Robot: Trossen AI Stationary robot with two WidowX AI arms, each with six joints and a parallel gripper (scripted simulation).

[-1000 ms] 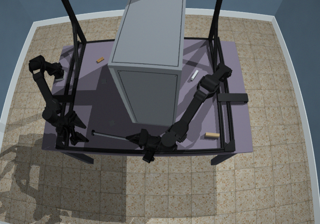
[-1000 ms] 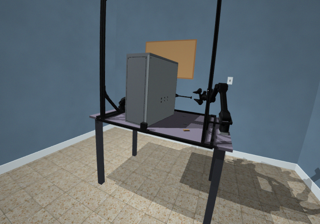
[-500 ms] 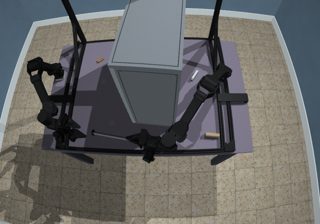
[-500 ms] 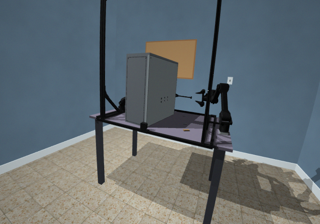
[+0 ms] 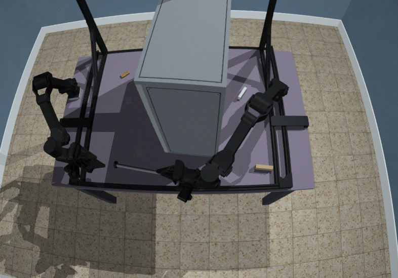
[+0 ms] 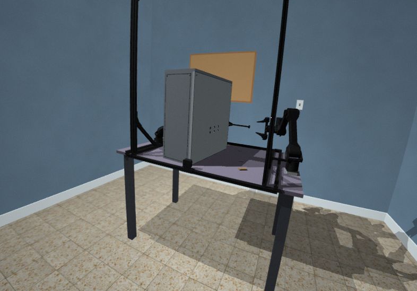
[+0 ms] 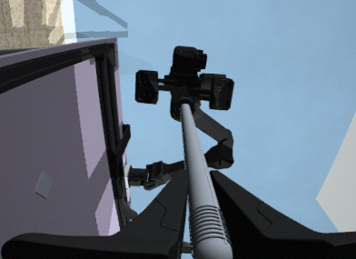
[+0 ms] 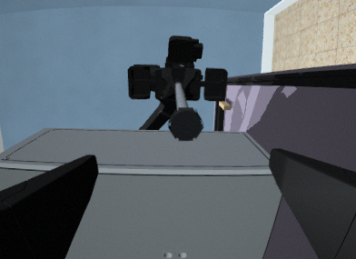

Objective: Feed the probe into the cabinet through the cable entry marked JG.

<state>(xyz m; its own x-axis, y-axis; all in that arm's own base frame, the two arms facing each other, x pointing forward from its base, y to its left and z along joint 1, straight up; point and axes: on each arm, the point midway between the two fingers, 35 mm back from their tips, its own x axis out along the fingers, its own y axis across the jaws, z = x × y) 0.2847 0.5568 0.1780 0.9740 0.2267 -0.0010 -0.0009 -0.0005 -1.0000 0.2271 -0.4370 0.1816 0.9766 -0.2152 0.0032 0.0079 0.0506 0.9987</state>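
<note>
Now: right hand 20 cm to the right of the probe and 2 cm short of it. Also, from my right hand: wooden block: 67 cm to the left, 19 cm below, 5 cm behind; white block: 58 cm to the left, 41 cm behind, 19 cm below; JG mark: 28 cm behind, 27 cm to the left, 3 cm below.
My left gripper is now 1 cm past the probe and 9 cm to the left of it. The rest, counted from my left hand: wooden block (8 cm behind, 38 cm to the left, 18 cm below); white block (44 cm behind, 29 cm to the left, 19 cm below); JG mark (30 cm behind, 2 cm to the right, 2 cm below).
</note>
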